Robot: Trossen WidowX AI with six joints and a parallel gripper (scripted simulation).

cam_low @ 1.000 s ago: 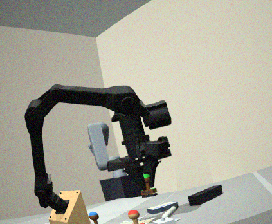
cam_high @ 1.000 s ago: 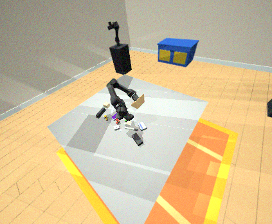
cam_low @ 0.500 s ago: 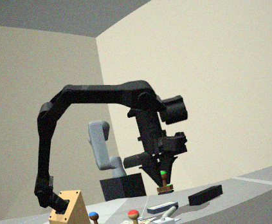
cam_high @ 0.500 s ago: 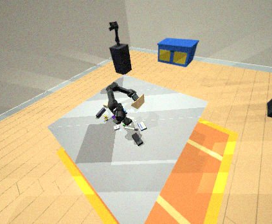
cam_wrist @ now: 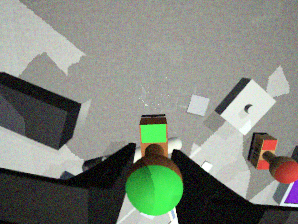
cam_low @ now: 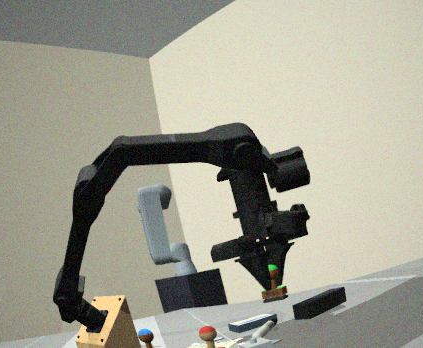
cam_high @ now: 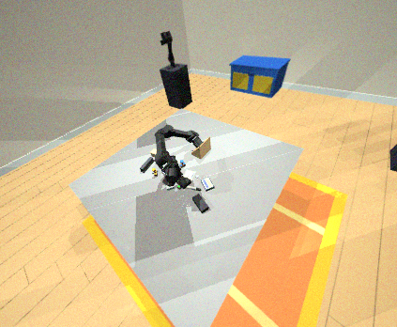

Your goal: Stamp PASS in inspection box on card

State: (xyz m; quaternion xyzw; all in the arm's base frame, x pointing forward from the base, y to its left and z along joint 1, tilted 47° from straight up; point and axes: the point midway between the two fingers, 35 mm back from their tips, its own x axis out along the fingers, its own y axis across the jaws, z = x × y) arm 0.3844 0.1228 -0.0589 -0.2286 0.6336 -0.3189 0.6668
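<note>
My gripper tip is now 60 mm past the white rod, 50 mm to the right of it and 90 mm above it. Round my gripper tip: red-knobbed stamp 40 mm behind, 140 mm to the right, 80 mm below; then dark block 150 mm to the left, 80 mm below; then green-knobbed PASS stamp right at my gripper tip.
</note>
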